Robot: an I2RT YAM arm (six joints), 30 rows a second.
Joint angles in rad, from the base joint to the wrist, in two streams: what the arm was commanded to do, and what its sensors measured. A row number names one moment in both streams.
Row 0, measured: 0.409, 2.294, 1.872, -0.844, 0.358, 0.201
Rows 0 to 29, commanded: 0.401, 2.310, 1.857, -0.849, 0.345, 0.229; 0.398, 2.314, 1.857, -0.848, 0.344, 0.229; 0.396, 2.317, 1.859, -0.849, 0.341, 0.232; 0.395, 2.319, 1.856, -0.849, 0.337, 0.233; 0.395, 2.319, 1.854, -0.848, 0.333, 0.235; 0.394, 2.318, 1.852, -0.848, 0.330, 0.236; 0.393, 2.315, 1.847, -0.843, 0.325, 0.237; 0.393, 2.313, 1.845, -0.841, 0.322, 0.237; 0.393, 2.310, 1.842, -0.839, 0.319, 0.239; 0.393, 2.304, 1.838, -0.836, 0.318, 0.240; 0.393, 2.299, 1.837, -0.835, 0.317, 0.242; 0.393, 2.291, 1.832, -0.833, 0.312, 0.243; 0.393, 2.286, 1.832, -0.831, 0.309, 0.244; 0.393, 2.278, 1.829, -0.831, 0.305, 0.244; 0.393, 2.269, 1.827, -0.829, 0.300, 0.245; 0.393, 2.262, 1.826, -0.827, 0.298, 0.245; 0.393, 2.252, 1.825, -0.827, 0.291, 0.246; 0.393, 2.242, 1.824, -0.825, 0.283, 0.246; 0.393, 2.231, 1.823, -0.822, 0.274, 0.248; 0.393, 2.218, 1.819, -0.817, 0.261, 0.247; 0.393, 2.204, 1.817, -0.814, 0.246, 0.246; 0.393, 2.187, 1.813, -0.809, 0.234, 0.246; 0.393, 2.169, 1.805, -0.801, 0.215, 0.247; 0.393, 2.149, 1.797, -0.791, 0.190, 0.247; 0.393, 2.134, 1.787, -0.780, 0.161, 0.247; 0.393, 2.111, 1.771, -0.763, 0.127, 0.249; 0.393, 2.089, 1.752, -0.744, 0.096, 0.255; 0.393, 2.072, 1.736, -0.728, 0.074, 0.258; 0.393, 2.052, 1.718, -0.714, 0.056, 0.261; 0.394, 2.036, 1.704, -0.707, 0.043, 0.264
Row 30, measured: 0.396, 2.091, 1.740, -0.750, 0.136, 0.246
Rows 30 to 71, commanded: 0.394, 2.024, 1.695, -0.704, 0.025, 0.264; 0.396, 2.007, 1.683, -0.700, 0.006, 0.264; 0.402, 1.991, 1.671, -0.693, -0.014, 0.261; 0.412, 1.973, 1.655, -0.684, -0.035, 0.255; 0.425, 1.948, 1.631, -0.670, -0.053, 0.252; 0.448, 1.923, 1.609, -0.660, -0.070, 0.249; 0.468, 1.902, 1.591, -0.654, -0.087, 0.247; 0.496, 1.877, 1.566, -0.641, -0.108, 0.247; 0.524, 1.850, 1.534, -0.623, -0.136, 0.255; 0.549, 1.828, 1.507, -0.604, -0.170, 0.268; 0.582, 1.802, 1.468, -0.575, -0.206, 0.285; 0.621, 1.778, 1.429, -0.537, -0.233, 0.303; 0.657, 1.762, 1.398, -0.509, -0.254, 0.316; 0.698, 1.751, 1.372, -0.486, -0.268, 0.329; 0.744, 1.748, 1.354, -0.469, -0.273, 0.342; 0.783, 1.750, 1.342, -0.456, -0.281, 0.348; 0.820, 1.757, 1.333, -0.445, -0.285, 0.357; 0.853, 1.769, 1.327, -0.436, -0.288, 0.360; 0.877, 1.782, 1.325, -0.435, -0.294, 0.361; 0.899, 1.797, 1.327, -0.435, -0.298, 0.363; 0.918, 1.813, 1.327, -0.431, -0.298, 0.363; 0.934, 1.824, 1.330, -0.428, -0.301, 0.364; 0.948, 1.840, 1.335, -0.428, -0.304, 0.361; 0.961, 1.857, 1.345, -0.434, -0.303, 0.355; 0.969, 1.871, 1.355, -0.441, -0.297, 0.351; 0.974, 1.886, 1.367, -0.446, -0.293, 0.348; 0.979, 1.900, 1.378, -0.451, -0.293, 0.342; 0.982, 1.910, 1.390, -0.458, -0.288, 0.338; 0.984, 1.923, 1.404, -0.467, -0.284, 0.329; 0.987, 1.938, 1.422, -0.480, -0.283, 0.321; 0.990, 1.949, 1.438, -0.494, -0.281, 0.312; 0.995, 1.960, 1.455, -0.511, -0.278, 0.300; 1.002, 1.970, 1.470, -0.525, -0.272, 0.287; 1.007, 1.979, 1.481, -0.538, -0.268, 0.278; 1.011, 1.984, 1.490, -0.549, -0.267, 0.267; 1.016, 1.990, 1.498, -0.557, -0.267, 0.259; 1.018, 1.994, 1.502, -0.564, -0.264, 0.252; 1.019, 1.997, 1.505, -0.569, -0.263, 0.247; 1.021, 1.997, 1.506, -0.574, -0.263, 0.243; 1.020, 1.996, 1.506, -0.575, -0.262, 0.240; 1.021, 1.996, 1.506, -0.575, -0.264, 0.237; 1.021, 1.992, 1.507, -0.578, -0.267, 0.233
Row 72, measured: 1.019, 1.977, 1.483, -0.536, -0.274, 0.267
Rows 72 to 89, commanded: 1.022, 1.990, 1.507, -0.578, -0.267, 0.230; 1.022, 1.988, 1.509, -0.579, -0.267, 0.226; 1.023, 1.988, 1.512, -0.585, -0.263, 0.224; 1.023, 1.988, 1.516, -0.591, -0.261, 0.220; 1.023, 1.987, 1.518, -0.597, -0.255, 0.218; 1.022, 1.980, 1.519, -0.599, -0.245, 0.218; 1.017, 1.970, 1.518, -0.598, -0.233, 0.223; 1.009, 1.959, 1.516, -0.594, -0.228, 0.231; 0.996, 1.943, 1.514, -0.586, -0.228, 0.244; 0.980, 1.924, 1.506, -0.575, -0.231, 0.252; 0.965, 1.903, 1.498, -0.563, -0.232, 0.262; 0.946, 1.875, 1.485, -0.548, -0.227, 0.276; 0.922, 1.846, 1.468, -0.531, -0.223, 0.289; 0.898, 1.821, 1.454, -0.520, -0.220, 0.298; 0.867, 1.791, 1.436, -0.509, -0.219, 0.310; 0.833, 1.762, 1.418, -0.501, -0.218, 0.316; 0.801, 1.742, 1.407, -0.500, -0.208, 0.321; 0.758, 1.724, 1.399, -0.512, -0.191, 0.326
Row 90, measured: 0.827, 1.790, 1.431, -0.527, -0.234, 0.294
